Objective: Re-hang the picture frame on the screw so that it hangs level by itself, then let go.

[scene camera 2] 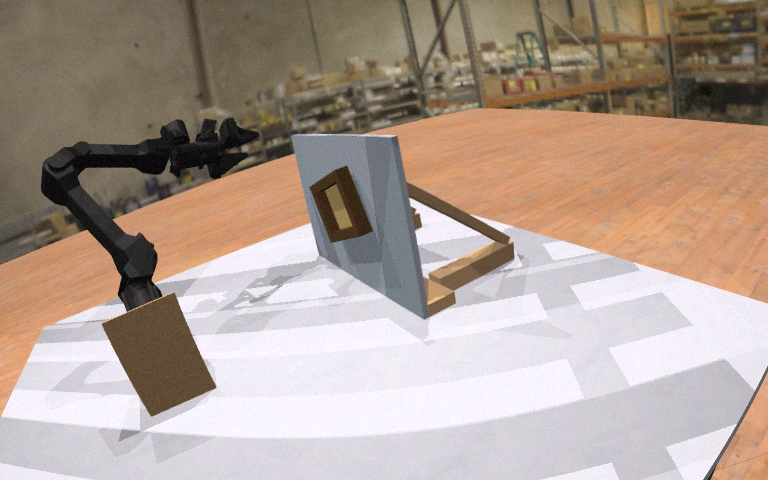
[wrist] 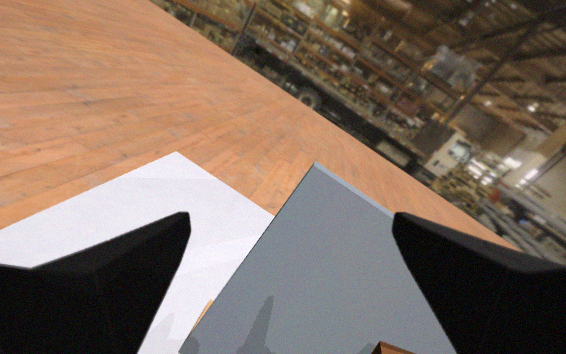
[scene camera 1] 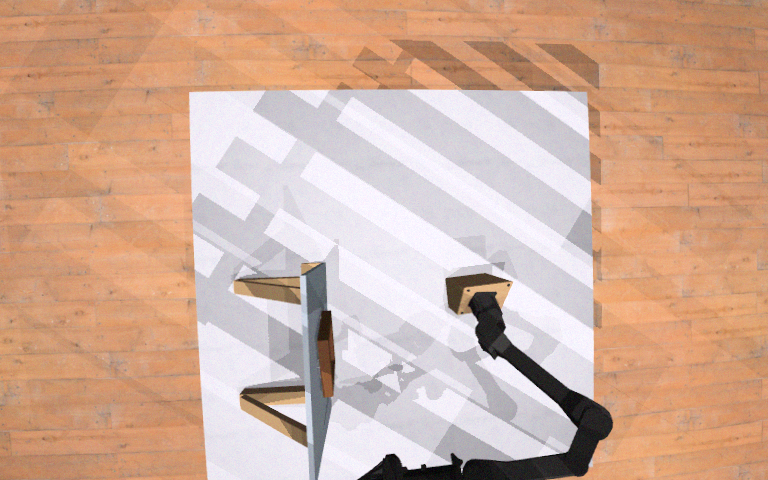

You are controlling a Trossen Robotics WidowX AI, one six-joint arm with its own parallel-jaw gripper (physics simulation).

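Pixels of known places: gripper, fingertip midpoint: (scene camera 2: 253, 144) (wrist: 292, 221); arm's base, origin of the base link: (scene camera 2: 149, 319) (scene camera 1: 482, 298).
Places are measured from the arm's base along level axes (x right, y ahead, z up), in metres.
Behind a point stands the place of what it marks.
Note:
The brown picture frame (scene camera 1: 326, 353) @[x -0.107, y 0.412, z 0.108 m] (scene camera 2: 351, 203) @[x -0.052, y 0.417, z 0.054 m] (wrist: 392, 348) @[x -0.223, y 0.421, z 0.072 m] is on the front face of the upright grey-blue panel (scene camera 1: 318, 418) (scene camera 2: 390, 254) (wrist: 310, 260). In scene camera 2 it sits crooked against the panel's edges, its right side higher than its left. A corner of it shows at the wrist view's bottom edge. The screw does not show. My gripper (scene camera 2: 252, 145) @[x -0.382, y 0.326, z 0.181 m] (wrist: 292, 221) @[x -0.382, y 0.326, z 0.181 m] is open and empty, in front of the panel and near the height of its top edge, apart from panel and frame. In scene camera 1 it is partly cut off at the bottom edge.
Wooden braces (scene camera 1: 272, 288) @[x 0.030, y 0.562, z 0.026 m] (scene camera 2: 472, 264) @[x 0.035, y 0.599, z -0.110 m] stand behind the panel. The arm rises from a wooden block (scene camera 1: 451, 295) @[x -0.009, y 0.060, z -0.090 m] (scene camera 2: 161, 356) @[x 0.046, y 0.001, z -0.048 m] on the white table top (scene camera 1: 396, 141) @[x 0.472, y 0.231, z -0.144 m] (scene camera 2: 453, 384) @[x 0.269, y 0.382, z -0.144 m] (wrist: 150, 187) @[x -0.626, y 0.646, z -0.144 m]. A wooden floor (scene camera 1: 101, 226) (scene camera 2: 623, 169) (wrist: 125, 100) surrounds it.

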